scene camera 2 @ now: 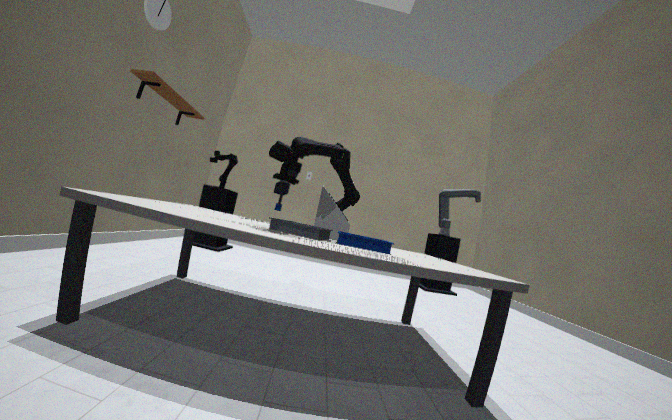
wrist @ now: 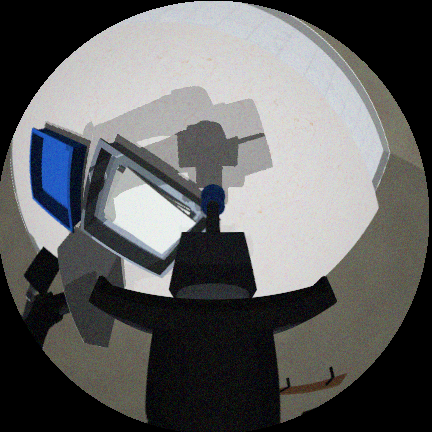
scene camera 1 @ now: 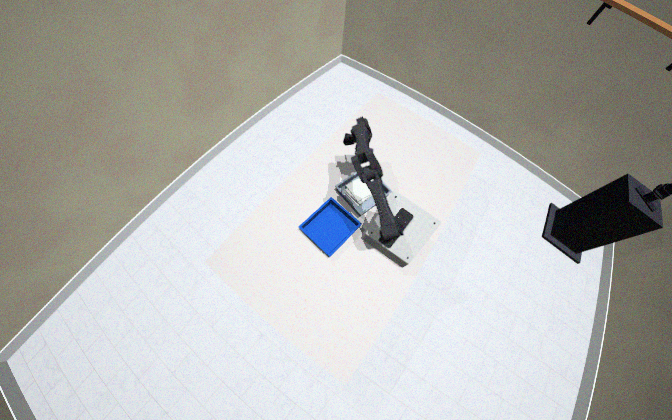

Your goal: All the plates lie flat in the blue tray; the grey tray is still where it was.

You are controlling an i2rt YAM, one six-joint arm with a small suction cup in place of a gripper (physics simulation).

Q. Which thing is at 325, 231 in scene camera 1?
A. A blue tray.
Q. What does my suction cup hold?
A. Nothing.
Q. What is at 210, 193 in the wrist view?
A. My suction cup.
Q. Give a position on a blue tray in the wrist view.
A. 55, 161
